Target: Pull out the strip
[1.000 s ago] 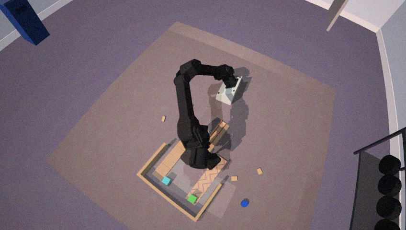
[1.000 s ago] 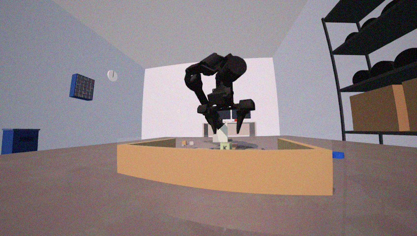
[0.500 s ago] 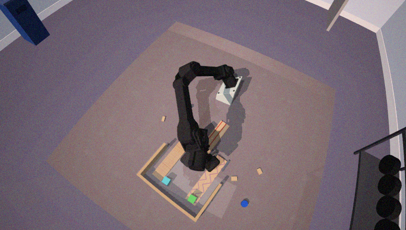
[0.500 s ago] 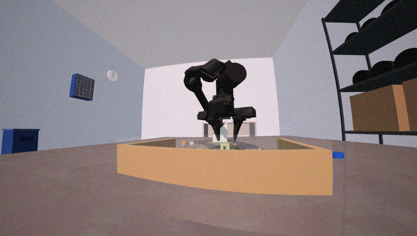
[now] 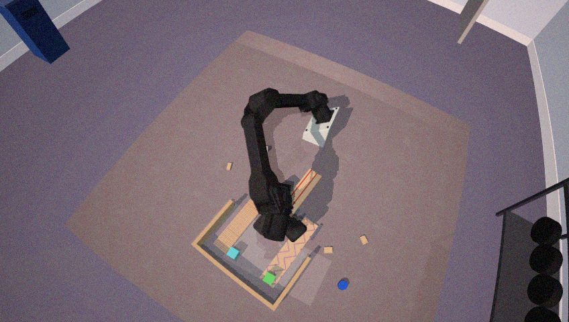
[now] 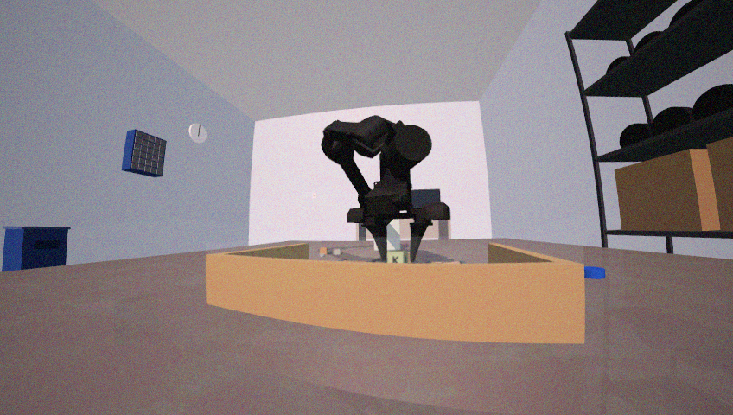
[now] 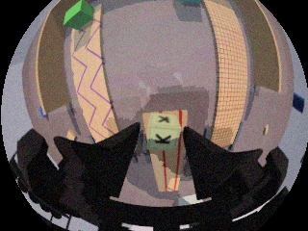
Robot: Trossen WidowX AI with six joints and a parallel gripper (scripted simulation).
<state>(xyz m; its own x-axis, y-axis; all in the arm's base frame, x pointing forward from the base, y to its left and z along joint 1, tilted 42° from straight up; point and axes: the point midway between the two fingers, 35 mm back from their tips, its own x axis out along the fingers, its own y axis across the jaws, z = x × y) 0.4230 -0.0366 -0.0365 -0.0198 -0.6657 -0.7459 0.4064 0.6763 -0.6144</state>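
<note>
The pale green cube labelled k lies right at my gripper tip. Round my gripper tip: blue disc 110 mm ahead, 270 mm to the left, 10 mm below; red-lined strip 110 mm behind, 20 mm to the left, 10 mm below.
</note>
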